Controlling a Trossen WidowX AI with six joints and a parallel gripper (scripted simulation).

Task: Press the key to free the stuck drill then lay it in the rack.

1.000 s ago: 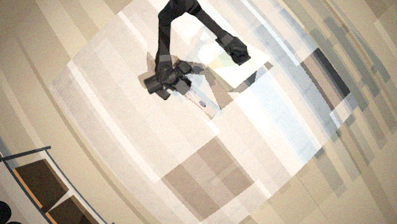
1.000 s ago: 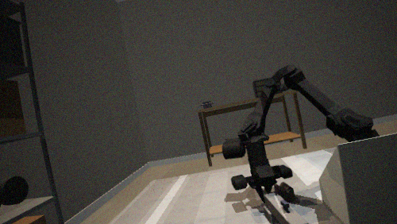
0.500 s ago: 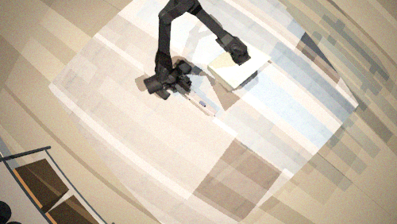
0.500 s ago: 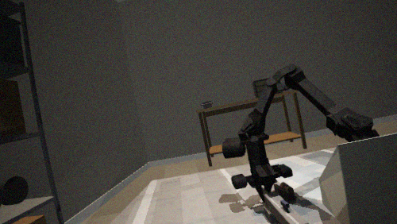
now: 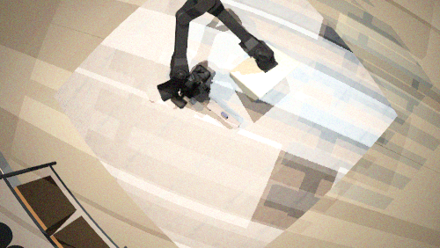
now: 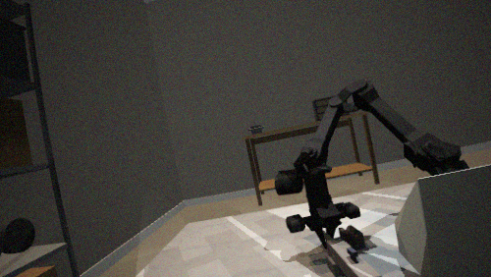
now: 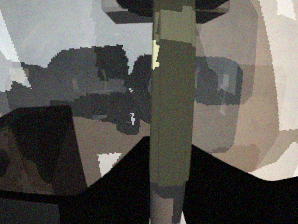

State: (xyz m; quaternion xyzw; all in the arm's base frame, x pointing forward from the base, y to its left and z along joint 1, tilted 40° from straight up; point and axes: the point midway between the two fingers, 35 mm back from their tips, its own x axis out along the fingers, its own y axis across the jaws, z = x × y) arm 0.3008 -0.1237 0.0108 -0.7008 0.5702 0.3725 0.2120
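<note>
My gripper tip is 40 mm to the right of the drill, 30 mm below it and 10 mm past it. Also, from my gripper tip: dark block 70 mm behind, 40 mm to the right; blue key 170 mm to the left, 50 mm behind, 40 mm above.
</note>
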